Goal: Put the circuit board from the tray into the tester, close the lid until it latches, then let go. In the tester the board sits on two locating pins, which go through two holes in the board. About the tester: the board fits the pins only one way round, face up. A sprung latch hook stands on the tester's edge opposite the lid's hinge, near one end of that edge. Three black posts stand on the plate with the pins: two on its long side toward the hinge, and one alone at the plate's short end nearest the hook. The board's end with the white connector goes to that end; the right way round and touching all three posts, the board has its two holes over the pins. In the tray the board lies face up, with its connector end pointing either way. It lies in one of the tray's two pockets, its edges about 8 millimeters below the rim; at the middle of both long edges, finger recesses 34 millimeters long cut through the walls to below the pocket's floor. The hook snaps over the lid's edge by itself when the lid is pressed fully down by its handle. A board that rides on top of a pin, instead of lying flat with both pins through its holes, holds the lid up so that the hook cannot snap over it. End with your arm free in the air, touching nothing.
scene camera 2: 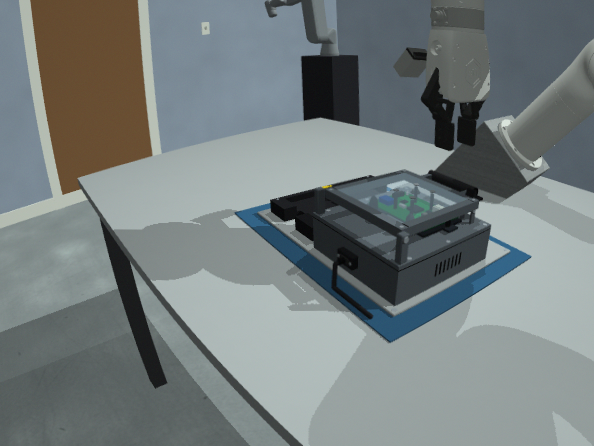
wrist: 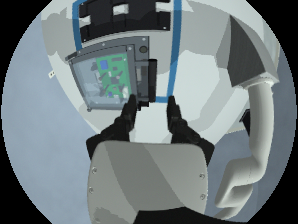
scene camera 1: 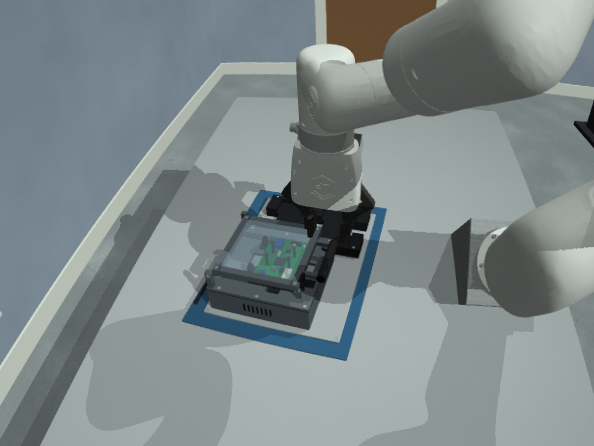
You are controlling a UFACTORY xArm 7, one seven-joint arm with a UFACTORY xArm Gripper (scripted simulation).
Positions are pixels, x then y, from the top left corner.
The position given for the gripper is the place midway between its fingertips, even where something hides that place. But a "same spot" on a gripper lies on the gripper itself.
gripper: scene camera 2; wrist 151, 102; scene camera 1
same spot on tester: point(scene camera 2: 394, 289) = point(scene camera 1: 209, 299)
same spot on gripper: point(scene camera 2: 444, 130) = point(scene camera 1: 304, 220)
